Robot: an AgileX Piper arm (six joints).
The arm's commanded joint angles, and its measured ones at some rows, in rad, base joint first. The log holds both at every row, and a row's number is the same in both.
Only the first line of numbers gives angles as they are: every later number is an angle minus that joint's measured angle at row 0.
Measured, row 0:
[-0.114 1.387 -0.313 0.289 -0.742 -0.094]
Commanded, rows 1 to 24:
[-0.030 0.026 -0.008 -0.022 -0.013 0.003]
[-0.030 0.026 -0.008 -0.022 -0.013 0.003]
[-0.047 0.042 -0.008 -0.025 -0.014 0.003]
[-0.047 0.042 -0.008 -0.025 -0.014 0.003]
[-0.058 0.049 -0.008 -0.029 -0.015 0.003]
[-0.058 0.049 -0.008 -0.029 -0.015 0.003]
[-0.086 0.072 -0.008 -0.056 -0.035 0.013]
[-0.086 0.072 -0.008 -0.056 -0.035 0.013]
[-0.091 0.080 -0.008 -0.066 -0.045 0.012]
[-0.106 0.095 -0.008 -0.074 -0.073 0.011]
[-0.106 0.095 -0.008 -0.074 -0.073 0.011]
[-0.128 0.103 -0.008 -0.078 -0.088 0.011]
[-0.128 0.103 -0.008 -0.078 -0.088 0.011]
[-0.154 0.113 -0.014 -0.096 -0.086 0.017]
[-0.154 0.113 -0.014 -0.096 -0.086 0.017]
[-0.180 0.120 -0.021 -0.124 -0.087 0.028]
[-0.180 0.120 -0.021 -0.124 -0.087 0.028]
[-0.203 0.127 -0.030 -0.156 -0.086 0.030]
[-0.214 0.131 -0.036 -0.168 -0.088 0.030]
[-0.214 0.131 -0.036 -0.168 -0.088 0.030]
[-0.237 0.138 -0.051 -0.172 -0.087 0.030]
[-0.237 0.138 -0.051 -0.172 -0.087 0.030]
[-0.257 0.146 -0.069 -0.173 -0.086 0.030]
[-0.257 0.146 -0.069 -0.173 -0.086 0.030]
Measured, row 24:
[-0.229 0.140 -0.042 -0.159 -0.071 0.026]
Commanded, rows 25 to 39:
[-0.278 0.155 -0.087 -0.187 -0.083 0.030]
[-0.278 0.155 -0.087 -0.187 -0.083 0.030]
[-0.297 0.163 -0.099 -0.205 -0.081 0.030]
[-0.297 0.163 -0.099 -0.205 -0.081 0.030]
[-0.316 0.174 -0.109 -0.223 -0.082 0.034]
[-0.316 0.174 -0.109 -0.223 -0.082 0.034]
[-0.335 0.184 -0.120 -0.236 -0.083 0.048]
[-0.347 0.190 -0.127 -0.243 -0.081 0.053]
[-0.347 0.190 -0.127 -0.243 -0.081 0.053]
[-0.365 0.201 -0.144 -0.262 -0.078 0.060]
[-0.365 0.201 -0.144 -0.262 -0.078 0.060]
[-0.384 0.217 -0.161 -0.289 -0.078 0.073]
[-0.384 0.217 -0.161 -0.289 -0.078 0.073]
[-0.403 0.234 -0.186 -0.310 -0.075 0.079]
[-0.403 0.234 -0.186 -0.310 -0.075 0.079]
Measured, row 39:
[-0.379 0.218 -0.154 -0.272 -0.075 0.067]
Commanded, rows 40 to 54:
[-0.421 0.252 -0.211 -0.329 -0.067 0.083]
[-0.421 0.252 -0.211 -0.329 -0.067 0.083]
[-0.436 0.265 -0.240 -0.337 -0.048 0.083]
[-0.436 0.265 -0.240 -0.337 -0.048 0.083]
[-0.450 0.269 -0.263 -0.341 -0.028 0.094]
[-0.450 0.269 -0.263 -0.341 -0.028 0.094]
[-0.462 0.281 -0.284 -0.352 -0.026 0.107]
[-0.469 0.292 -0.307 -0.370 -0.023 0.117]
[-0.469 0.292 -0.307 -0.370 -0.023 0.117]
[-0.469 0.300 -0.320 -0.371 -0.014 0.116]
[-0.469 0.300 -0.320 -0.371 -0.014 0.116]
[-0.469 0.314 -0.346 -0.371 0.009 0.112]
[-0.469 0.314 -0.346 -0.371 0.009 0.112]
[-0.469 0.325 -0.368 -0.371 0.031 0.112]
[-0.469 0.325 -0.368 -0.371 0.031 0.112]
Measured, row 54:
[-0.463 0.312 -0.334 -0.358 0.004 0.107]
